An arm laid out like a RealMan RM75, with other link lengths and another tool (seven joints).
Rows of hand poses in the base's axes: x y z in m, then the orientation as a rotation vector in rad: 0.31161 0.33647 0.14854 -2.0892 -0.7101 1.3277; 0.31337 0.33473 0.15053 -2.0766 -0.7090 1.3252; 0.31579 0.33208 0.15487 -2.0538 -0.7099 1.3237; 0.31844 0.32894 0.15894 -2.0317 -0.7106 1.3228; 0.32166 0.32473 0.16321 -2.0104 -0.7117 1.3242; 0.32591 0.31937 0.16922 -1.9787 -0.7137 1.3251; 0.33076 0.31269 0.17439 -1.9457 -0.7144 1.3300; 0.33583 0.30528 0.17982 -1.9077 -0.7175 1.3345; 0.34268 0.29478 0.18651 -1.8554 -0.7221 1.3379; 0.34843 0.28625 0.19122 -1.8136 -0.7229 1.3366; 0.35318 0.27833 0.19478 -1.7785 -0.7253 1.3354
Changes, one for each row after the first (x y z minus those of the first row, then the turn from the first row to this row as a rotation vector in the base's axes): 0.00176 -0.00174 0.00199 0.0103 0.0060 -0.0035; 0.00418 -0.00439 0.00633 0.0279 0.0176 -0.0065; 0.00683 -0.00753 0.01040 0.0446 0.0291 -0.0091; 0.01005 -0.01174 0.01467 0.0595 0.0413 -0.0104; 0.01430 -0.01710 0.02068 0.0823 0.0587 -0.0123; 0.01915 -0.02378 0.02585 0.1036 0.0793 -0.0134; 0.02422 -0.03119 0.03128 0.1291 0.1019 -0.0133; 0.03107 -0.04169 0.03797 0.1655 0.1318 -0.0136; 0.03682 -0.05022 0.04268 0.1962 0.1548 -0.0173; 0.04157 -0.05814 0.04624 0.2222 0.1736 -0.0189
